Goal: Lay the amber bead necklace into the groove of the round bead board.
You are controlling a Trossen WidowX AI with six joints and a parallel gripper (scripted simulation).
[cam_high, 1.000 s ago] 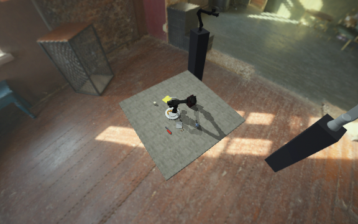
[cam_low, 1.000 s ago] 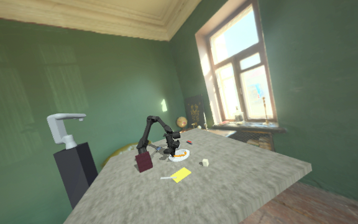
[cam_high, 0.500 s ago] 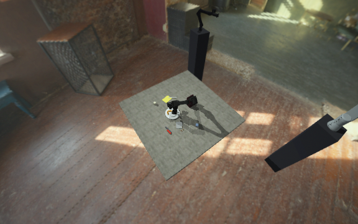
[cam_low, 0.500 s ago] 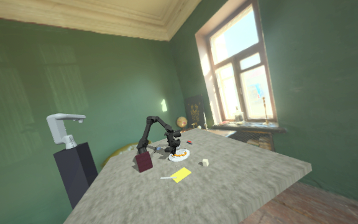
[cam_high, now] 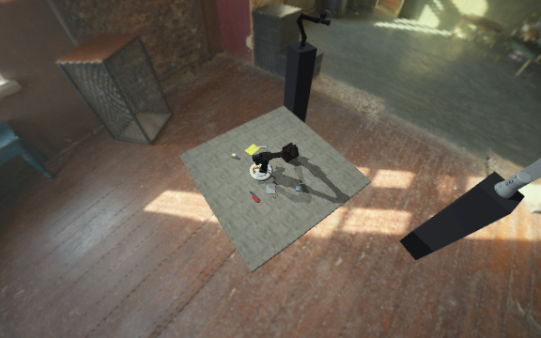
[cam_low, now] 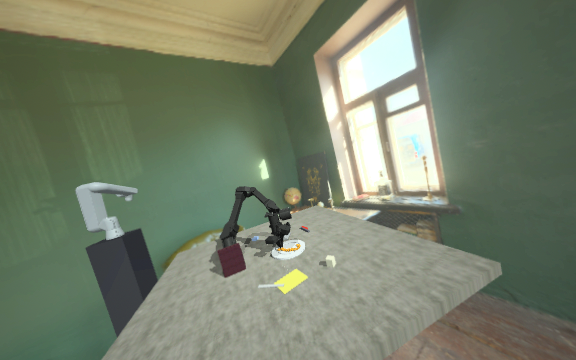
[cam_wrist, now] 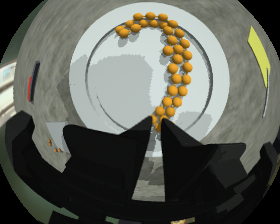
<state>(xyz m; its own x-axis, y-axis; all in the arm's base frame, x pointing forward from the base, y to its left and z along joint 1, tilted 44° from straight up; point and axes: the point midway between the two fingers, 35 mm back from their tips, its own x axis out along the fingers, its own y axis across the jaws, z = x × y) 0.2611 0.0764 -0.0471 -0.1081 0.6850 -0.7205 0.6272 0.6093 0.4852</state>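
My gripper tip is 40 mm short of the board, 20 mm above it and 10 mm to the left of it. Also, from my gripper tip: grey square (190 mm to the left, 50 mm ahead, 20 mm below); then white stick (270 mm to the right, 100 mm behind, 20 mm below); then yellow card (280 mm to the right, 20 mm below, 10 mm behind).
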